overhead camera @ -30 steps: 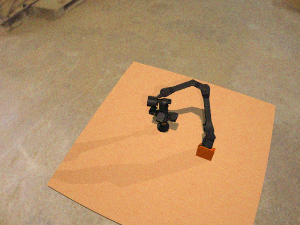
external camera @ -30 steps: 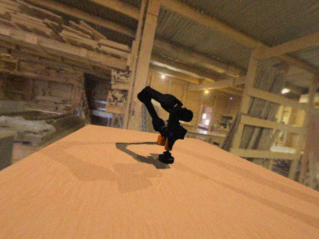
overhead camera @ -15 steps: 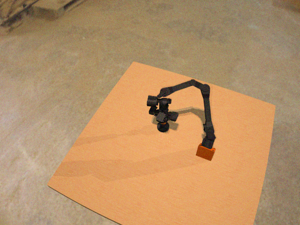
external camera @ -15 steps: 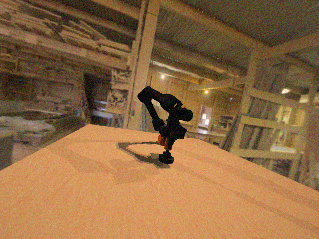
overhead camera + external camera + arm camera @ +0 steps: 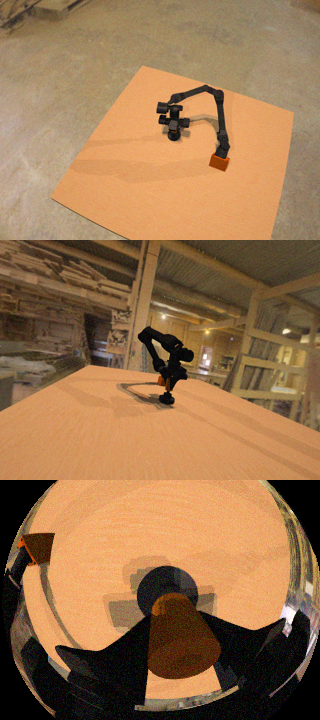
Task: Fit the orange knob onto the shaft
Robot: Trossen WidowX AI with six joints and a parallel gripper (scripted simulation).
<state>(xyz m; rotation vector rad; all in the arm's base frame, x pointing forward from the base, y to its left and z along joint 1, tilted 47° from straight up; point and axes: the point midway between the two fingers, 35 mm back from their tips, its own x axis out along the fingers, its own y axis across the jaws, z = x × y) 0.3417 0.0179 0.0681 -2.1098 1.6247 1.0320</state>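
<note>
My gripper tip is 2 cm below the orange knob. Round my gripper tip: dark round pedestal: 4 cm below.
</note>
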